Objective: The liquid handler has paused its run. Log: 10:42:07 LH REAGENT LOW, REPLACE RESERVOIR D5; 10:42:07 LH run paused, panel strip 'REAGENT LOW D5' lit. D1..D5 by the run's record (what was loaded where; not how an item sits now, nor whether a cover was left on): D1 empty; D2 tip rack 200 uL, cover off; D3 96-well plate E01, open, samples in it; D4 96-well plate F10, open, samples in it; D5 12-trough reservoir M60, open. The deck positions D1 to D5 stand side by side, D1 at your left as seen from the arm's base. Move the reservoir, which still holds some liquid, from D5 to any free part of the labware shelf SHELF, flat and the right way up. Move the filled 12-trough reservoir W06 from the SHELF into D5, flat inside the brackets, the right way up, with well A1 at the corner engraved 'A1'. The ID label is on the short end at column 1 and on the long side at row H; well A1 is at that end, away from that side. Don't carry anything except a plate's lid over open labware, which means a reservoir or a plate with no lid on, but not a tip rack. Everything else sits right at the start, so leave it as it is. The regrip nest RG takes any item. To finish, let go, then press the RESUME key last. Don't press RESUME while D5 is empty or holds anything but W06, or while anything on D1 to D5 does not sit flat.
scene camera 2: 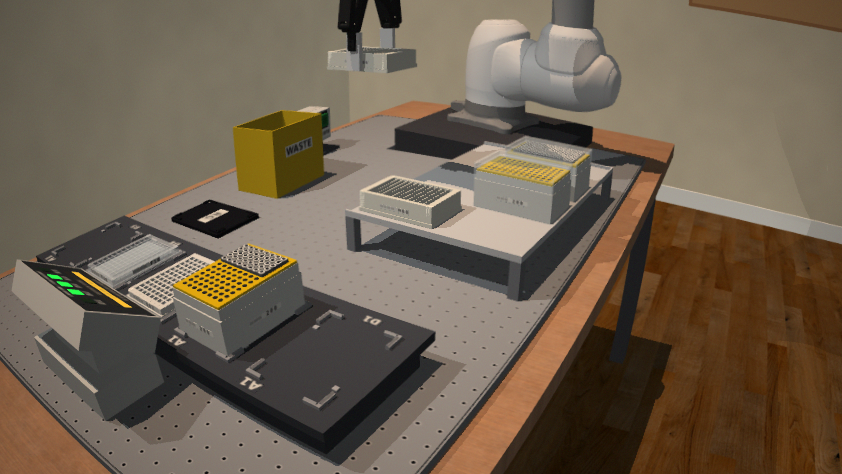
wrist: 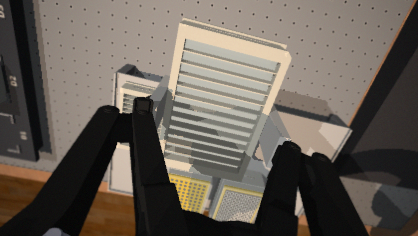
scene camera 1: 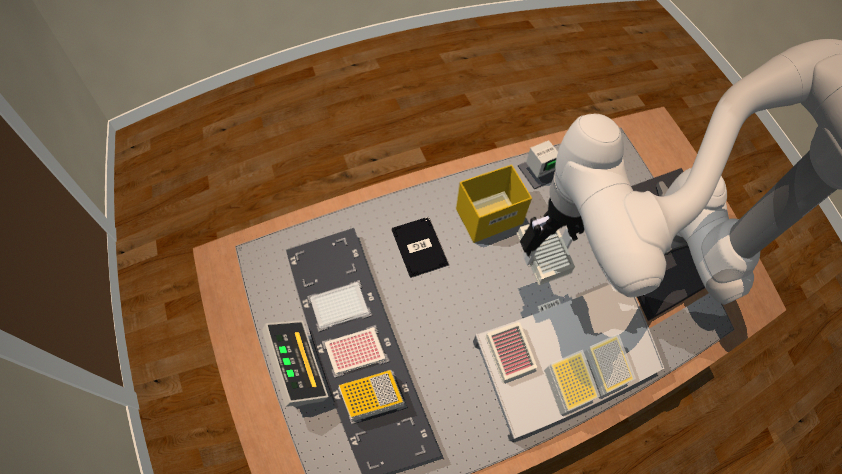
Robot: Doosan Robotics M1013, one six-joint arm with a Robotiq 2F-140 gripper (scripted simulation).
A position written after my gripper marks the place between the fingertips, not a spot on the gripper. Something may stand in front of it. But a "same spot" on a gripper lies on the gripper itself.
my gripper: scene camera 2; wrist 215, 101; scene camera 1
waste bin: scene camera 2; scene camera 1; not seen in the wrist view (out of frame)
same spot on my gripper: (scene camera 2: 353, 38) = (scene camera 1: 528, 251)
same spot on waste bin: (scene camera 2: 271, 163) = (scene camera 1: 475, 228)
